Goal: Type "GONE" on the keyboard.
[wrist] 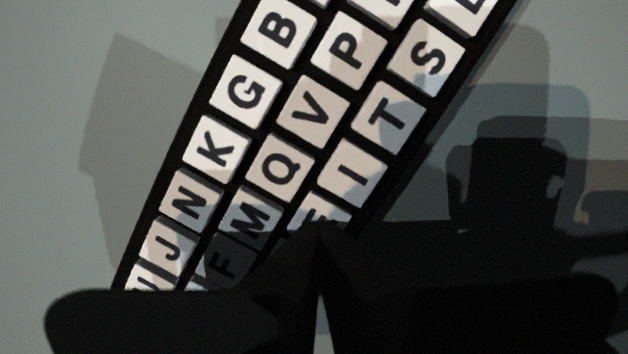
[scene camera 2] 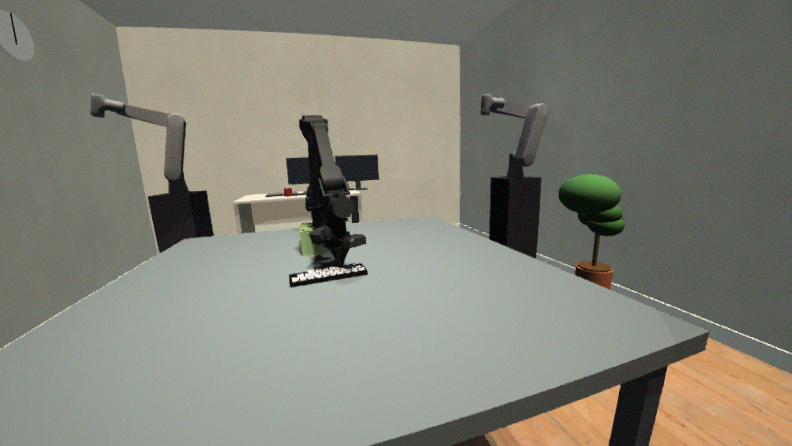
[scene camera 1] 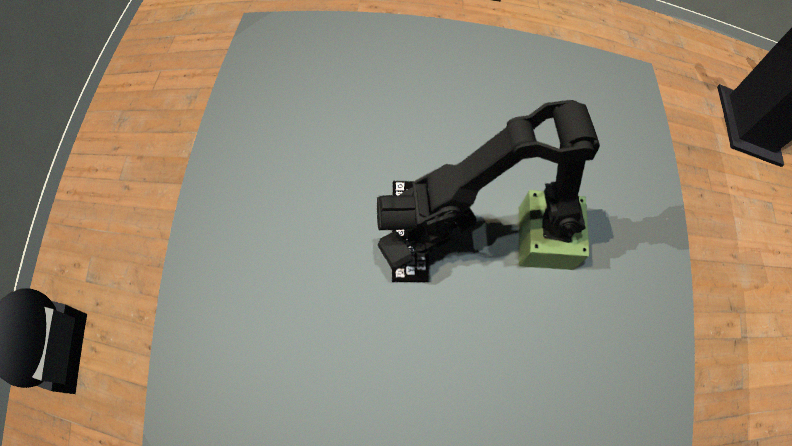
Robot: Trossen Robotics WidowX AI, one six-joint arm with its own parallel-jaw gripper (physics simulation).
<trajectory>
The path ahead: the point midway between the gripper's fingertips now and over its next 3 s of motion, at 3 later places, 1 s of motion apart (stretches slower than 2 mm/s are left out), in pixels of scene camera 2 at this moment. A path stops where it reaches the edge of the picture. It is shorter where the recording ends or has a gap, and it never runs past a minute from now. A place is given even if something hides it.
The gripper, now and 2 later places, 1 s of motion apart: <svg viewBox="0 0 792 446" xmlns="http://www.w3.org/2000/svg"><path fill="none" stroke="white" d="M340 266L339 259L335 220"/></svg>
</trajectory>
